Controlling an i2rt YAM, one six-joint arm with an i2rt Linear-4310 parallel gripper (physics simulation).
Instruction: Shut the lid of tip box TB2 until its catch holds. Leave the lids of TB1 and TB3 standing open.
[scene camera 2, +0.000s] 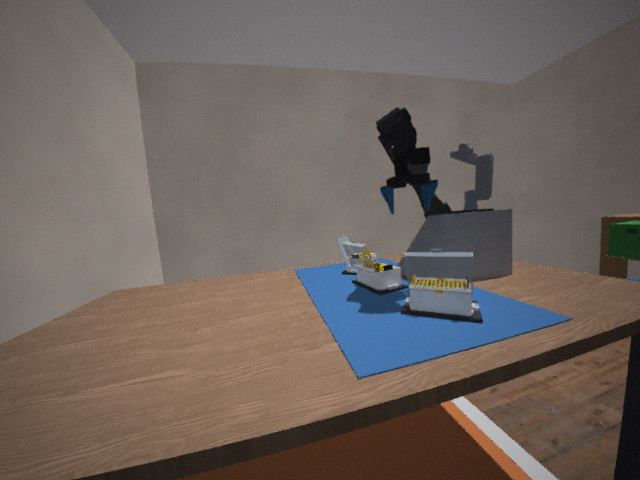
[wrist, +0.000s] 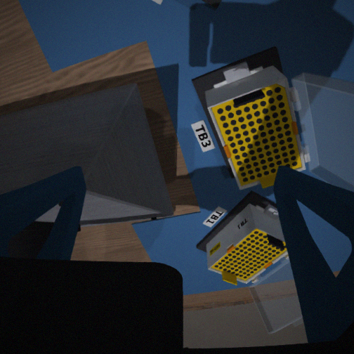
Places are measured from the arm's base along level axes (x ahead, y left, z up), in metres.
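Pixels of known places: gripper, between the fingertips: (scene camera 2: 409, 212); arm's base, origin of its link: (scene camera 2: 452, 239).
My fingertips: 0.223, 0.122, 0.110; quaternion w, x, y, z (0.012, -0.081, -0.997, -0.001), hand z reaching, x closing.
Note:
Ahead of a thing's pixels: the offset from my fingertips to its top centre, as dx, dy, dz. "spot": to the spot under its first point. Level surfaces: height alone.
Tip box TB2 @[+0.005, +0.136, -0.159] (scene camera 2: 439, 303), taken to be the nearest box in the scene view, holds yellow tips; its clear lid @[spot: +0.047, +0.222, -0.103] (scene camera 2: 447, 265) stands upright, open. In the wrist view a blank corner of a white label (wrist: 157, 1) shows at the top edge; TB2's body is out of view there. TB3 @[+0.064, -0.083, -0.159] (scene camera 2: 378, 277) (wrist: 257, 135) is the middle box, its clear lid (wrist: 327, 130) open. TB1 (scene camera 2: 354, 264) (wrist: 245, 250) is the farthest, its lid @[spot: +0.130, -0.327, -0.119] (scene camera 2: 342, 245) (wrist: 277, 305) open and leaning back. My gripper (scene camera 2: 408, 210) (wrist: 179, 176) is open and empty, high above the boxes, touching none.
The boxes stand on dark bases on a blue mat @[dz -0.225] (scene camera 2: 372, 346) (wrist: 120, 25) on the wooden table @[dz -0.228] (scene camera 2: 206, 351). The grey arm pedestal (scene camera 2: 480, 242) (wrist: 100, 130) stands behind TB2, at the left in the wrist view. A green box (scene camera 2: 625, 240) is at the far right.

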